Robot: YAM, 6 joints.
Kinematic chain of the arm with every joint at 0, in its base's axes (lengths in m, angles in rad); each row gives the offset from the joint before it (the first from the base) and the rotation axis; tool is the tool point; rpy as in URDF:
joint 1: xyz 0 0 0.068 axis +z
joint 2: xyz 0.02 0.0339 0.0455 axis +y
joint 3: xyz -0.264 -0.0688 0 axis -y
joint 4: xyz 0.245 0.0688 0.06 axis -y
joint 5: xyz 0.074 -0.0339 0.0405 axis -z
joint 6: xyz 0.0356 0 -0.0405 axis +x
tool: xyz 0 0 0 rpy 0 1.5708 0
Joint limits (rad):
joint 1: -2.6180..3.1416
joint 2: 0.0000..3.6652
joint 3: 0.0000..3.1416
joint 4: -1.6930..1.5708
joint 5: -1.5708..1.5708
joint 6: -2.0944..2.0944
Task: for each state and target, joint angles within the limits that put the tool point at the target. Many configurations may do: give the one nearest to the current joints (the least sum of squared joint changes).
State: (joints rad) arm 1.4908 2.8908 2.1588 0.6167 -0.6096 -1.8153
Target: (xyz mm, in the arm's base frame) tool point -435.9 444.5 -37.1
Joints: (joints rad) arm 2.3282 3.2928 2.6907 0.4010 -0.3239 -1.8153
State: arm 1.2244 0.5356 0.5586 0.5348 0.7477 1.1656
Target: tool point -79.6 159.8 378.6
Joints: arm 2.1405 0.7855 0.6826 0.5388 0.5686 1.1656
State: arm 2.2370 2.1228 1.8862 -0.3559 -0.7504 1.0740
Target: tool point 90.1 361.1 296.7
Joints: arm 1.2637 1.7053 1.4643 -0.6456 -0.7132 1.0740
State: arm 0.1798 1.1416 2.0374 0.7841 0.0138 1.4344
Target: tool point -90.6 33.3 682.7
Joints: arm -0.2929 0.9953 2.0758 0.8179 -0.1614 1.4344
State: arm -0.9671 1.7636 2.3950 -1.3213 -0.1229 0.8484
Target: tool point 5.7 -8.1 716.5
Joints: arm -0.9968 1.4477 2.9289 -0.4914 -0.0109 0.8484
